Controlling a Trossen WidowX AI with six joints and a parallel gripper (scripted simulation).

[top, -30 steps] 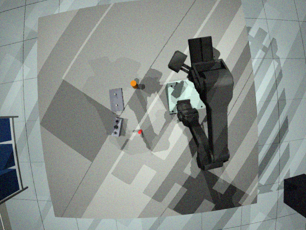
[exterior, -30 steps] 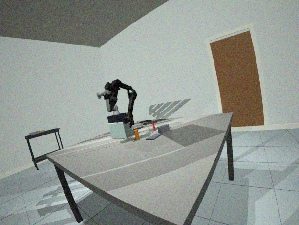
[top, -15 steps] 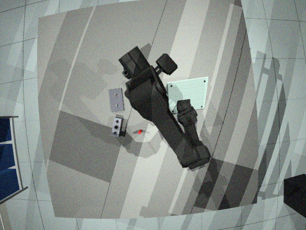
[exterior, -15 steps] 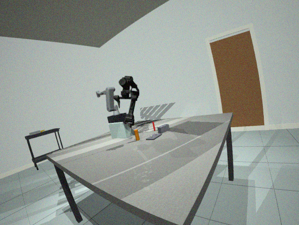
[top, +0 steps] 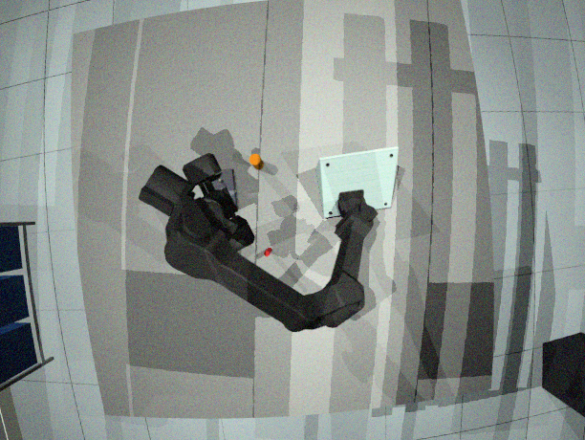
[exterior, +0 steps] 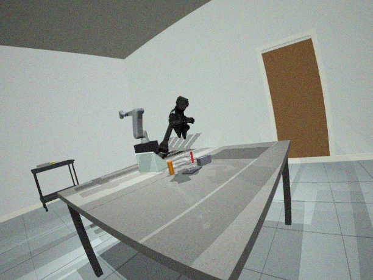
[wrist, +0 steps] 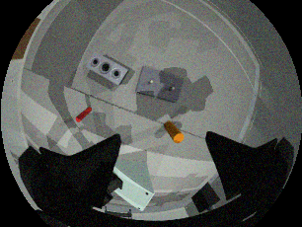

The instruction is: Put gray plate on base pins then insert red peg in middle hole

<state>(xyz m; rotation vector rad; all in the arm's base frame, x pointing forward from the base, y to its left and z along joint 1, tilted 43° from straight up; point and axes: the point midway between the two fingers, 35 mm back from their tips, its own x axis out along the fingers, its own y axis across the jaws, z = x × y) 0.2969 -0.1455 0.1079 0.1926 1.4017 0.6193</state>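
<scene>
The gray plate lies 160 mm below my gripper tip, 110 mm to the left of it and 60 mm ahead of it. From my gripper tip the other things lie so: base (190 mm below, 50 mm ahead, 40 mm to the right); then red peg (160 mm below, 140 mm to the left, 60 mm behind); then orange cylinder (160 mm below, 100 mm to the right, 60 mm behind).
</scene>
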